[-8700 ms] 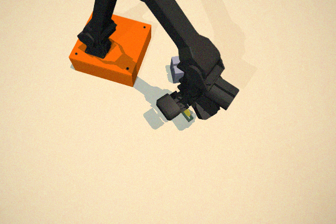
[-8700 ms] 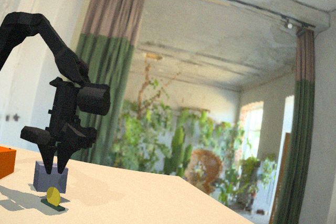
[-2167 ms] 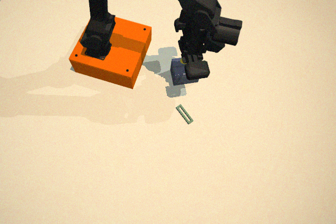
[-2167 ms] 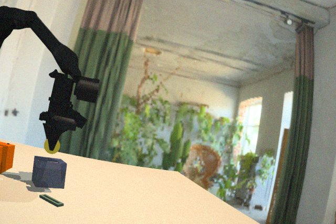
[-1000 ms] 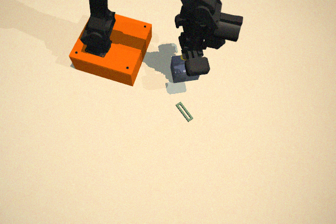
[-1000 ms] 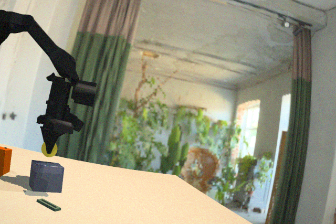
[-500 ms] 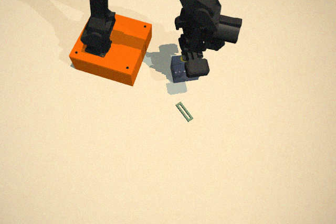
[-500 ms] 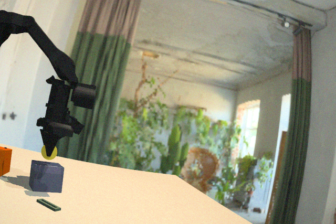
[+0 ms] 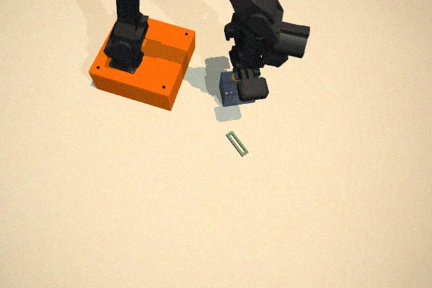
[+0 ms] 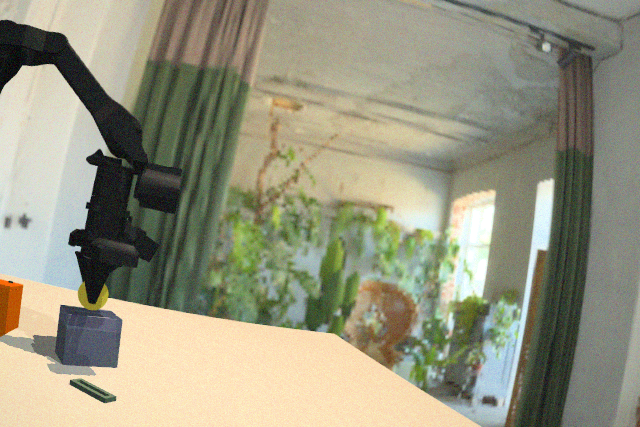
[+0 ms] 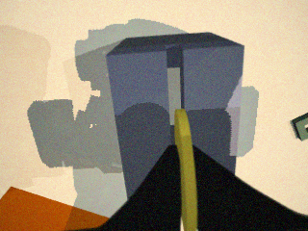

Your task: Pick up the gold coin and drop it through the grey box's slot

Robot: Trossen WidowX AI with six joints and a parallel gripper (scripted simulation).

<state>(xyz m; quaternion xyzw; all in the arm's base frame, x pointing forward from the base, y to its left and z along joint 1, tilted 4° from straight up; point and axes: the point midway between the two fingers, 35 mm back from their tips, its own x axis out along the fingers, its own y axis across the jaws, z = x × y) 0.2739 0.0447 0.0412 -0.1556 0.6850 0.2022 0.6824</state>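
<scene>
Right now the coin is 1 cm above my gripper tip.
</scene>
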